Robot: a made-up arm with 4 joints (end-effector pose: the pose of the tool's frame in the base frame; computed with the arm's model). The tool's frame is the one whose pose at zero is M.
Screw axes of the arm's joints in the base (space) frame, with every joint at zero. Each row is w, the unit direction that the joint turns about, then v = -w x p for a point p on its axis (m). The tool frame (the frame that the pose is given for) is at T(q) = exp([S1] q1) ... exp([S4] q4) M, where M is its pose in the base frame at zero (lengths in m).
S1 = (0, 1, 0, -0.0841, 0.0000, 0.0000)
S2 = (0, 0, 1, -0.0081, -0.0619, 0.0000)
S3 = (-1, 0, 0, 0.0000, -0.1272, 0.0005)
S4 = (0, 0, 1, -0.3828, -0.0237, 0.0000)
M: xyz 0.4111 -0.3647 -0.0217 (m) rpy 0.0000 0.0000 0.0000 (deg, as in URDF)
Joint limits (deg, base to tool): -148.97..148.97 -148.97..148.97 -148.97..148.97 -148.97..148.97
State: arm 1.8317 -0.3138 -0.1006 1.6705
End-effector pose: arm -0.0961 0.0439 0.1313 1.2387 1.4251 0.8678
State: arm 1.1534 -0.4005 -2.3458 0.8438
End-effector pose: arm 0.2103 0.0703 -0.1711 1.5572 -0.5640 -0.7783
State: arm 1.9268 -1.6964 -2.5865 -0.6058
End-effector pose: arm -0.3440 -0.3700 -0.4372 0.6456 -0.4723 -2.0016
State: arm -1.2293 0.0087 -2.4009 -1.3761
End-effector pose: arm 0.3760 0.6622 0.0678 1.6837 0.7606 0.5323
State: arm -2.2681 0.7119 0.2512 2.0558
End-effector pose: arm 0.1108 -0.2190 0.0904 -2.6589 -0.3856 0.9301
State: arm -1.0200 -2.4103 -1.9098 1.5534
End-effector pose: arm 0.0209 -0.0848 0.3029 -0.4970 -2.6993 -1.0941
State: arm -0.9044 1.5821 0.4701 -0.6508
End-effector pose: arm 0.2608 0.2796 0.7131 -0.6322 -1.2699 0.7784
